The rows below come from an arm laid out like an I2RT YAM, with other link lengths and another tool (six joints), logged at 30 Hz.
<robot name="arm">
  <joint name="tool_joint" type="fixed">
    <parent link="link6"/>
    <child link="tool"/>
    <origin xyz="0.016 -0.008 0.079" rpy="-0.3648 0 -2.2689"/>
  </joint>
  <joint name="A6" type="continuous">
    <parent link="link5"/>
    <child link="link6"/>
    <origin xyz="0 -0.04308 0.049" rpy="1.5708 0 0"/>
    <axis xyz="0 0 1"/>
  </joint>
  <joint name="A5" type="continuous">
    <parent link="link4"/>
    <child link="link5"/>
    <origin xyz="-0.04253 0.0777 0.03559" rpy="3.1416 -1.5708 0"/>
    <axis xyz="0 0 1"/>
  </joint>
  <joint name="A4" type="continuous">
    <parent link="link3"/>
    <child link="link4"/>
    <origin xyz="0.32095 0.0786 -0.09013" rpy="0 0 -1.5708"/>
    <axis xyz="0 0 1"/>
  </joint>
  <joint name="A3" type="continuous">
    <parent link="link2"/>
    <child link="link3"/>
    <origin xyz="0.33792 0 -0.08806" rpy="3.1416 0 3.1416"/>
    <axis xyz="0 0 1"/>
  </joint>
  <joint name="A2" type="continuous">
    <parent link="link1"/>
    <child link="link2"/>
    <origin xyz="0.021 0.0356 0.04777" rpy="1.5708 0 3.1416"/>
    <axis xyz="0 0 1"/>
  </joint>
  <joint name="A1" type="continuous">
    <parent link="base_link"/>
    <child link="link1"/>
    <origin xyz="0 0 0.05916"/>
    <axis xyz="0 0 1"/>
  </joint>
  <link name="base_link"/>
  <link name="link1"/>
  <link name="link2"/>
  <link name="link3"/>
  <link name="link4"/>
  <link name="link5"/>
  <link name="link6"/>
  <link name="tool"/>
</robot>
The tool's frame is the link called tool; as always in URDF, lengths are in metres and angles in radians. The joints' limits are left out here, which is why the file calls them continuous.
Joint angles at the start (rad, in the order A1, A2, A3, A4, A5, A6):
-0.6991, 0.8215, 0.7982, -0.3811, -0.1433, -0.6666
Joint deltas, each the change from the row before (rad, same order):
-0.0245, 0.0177, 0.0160, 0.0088, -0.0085, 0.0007
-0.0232, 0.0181, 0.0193, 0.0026, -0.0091, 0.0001
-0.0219, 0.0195, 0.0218, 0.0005, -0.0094, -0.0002
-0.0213, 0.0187, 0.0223, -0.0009, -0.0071, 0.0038
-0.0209, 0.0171, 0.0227, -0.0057, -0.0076, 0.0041
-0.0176, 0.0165, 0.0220, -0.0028, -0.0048, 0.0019
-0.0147, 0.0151, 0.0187, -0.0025, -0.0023, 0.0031
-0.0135, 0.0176, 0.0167, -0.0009, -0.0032, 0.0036
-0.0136, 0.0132, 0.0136, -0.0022, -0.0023, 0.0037
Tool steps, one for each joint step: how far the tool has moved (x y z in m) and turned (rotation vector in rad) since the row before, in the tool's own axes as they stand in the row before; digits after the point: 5 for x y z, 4 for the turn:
-0.00534, 0.00656, 0.00453, -0.0111, -0.0145, 0.0042
-0.00490, 0.00678, 0.00427, -0.0076, -0.0132, 0.0039
-0.00452, 0.00710, 0.00453, -0.0063, -0.0118, 0.0036
-0.00475, 0.00725, 0.00427, -0.0066, -0.0148, 0.0065
-0.00466, 0.00692, 0.00358, -0.0038, -0.0147, 0.0071
-0.00390, 0.00706, 0.00369, -0.0063, -0.0125, 0.0037
-0.00366, 0.00566, 0.00348, -0.0045, -0.0129, 0.0040
-0.00373, 0.00409, 0.00443, -0.0013, -0.0118, 0.0050
-0.00392, 0.00362, 0.00316, -0.0016, -0.0128, 0.0048

